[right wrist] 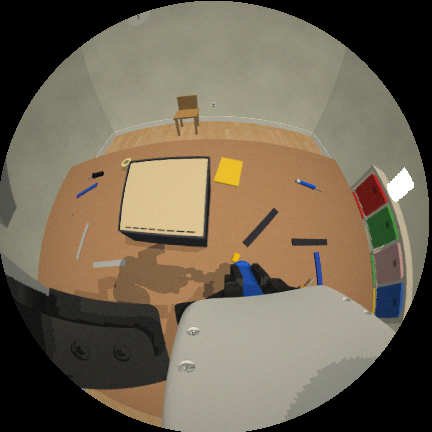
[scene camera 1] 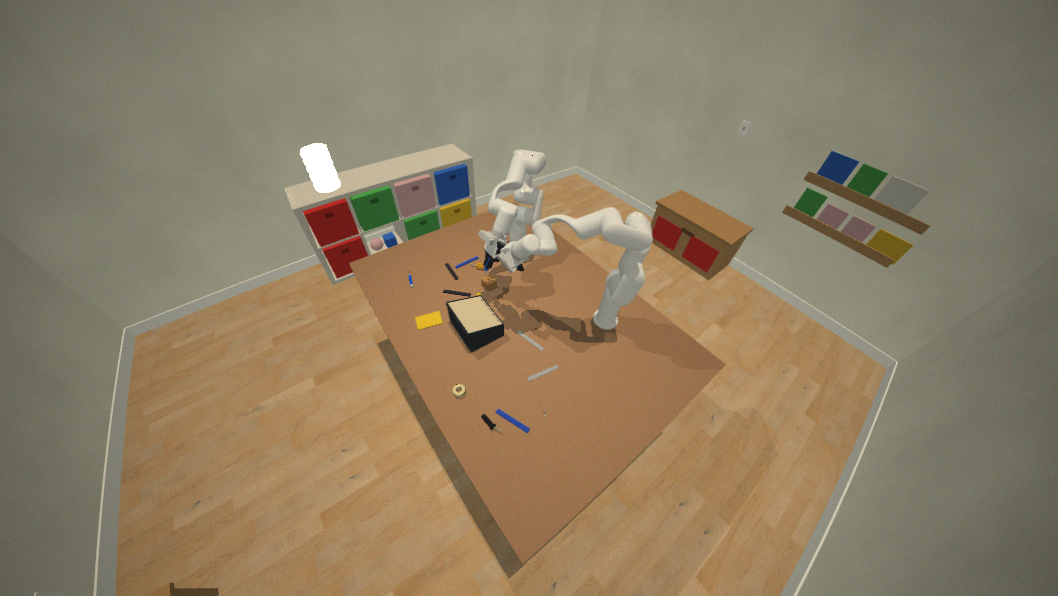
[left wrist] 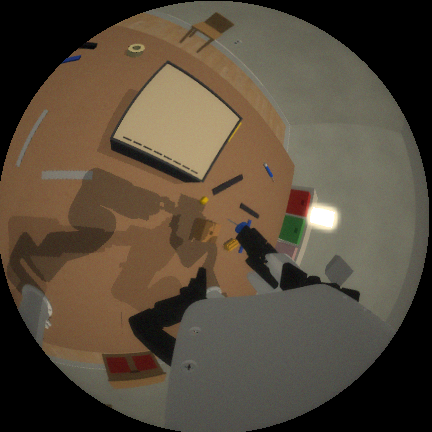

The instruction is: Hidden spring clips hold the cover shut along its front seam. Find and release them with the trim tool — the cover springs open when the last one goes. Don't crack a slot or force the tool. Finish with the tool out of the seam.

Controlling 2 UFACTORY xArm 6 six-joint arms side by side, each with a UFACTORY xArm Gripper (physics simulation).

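Frame: origin at the left arm's base, x back, y right, z up, level; millimetres.
Where they show: left gripper, fingertip midpoint: (right wrist: 129, 330) (left wrist: 245, 278); right gripper, fingertip midpoint: (right wrist: 242, 275) (scene camera 1: 487, 266) (left wrist: 244, 231); left arm's base, link origin: (scene camera 1: 605, 319); right arm's base, link origin: (left wrist: 208, 296).
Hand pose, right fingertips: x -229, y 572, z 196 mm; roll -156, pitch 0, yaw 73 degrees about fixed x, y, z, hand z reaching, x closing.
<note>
Things, the pixels of their top centre, and the offset from my right fingertips. "pt": a spot on its surface instead.
- cover, surface spot: (left wrist: 177, 120) (right wrist: 155, 196) (scene camera 1: 477, 314) pt dx -202, dy -111, dz -87 mm
- blue-handled trim tool, top centre: (right wrist: 254, 274) (left wrist: 265, 239) dx +0, dy +0, dz +47 mm
- thin blade, top centre: (left wrist: 241, 224) dx -10, dy +3, dz -13 mm
- orange-brown block, surface spot: (left wrist: 205, 230) (scene camera 1: 490, 282) pt dx +43, dy +22, dz -151 mm
- yellow cube, top centre: (right wrist: 235, 256) (left wrist: 204, 200) dx -38, dy +35, dz -184 mm
- blue strip, top centre: (right wrist: 319, 275) dx +115, dy +266, dz -190 mm
- yellow pad, top centre: (right wrist: 228, 169) (scene camera 1: 428, 319) dx -315, dy +116, dz -190 mm
The cover (scene camera 1: 476, 314) (left wrist: 177, 120) (right wrist: 165, 195) is cream and lies shut on a dark box (scene camera 1: 484, 339) (right wrist: 172, 240). A row of dark slots (left wrist: 160, 155) (right wrist: 160, 230) runs along its front edge. My right gripper (scene camera 1: 487, 259) (left wrist: 244, 231) (right wrist: 242, 275) is shut on the blue-handled trim tool (left wrist: 241, 227) (right wrist: 248, 281). A thin blade (left wrist: 232, 221) shows at the tool's end in the left wrist view. The tool is above the table, apart from the seam. My left gripper is open, close beside the right gripper and away from the box; its fingers partly hide behind the arms in the scene view.
An orange-brown block (scene camera 1: 488, 282) (left wrist: 205, 230) and a yellow cube (left wrist: 204, 200) (right wrist: 236, 257) lie between the grippers and the box. Dark bars (right wrist: 261, 227) (right wrist: 309, 242), a blue strip (right wrist: 318, 267), grey strips (right wrist: 83, 241) (right wrist: 108, 263) and a yellow pad (right wrist: 229, 171) lie around.
</note>
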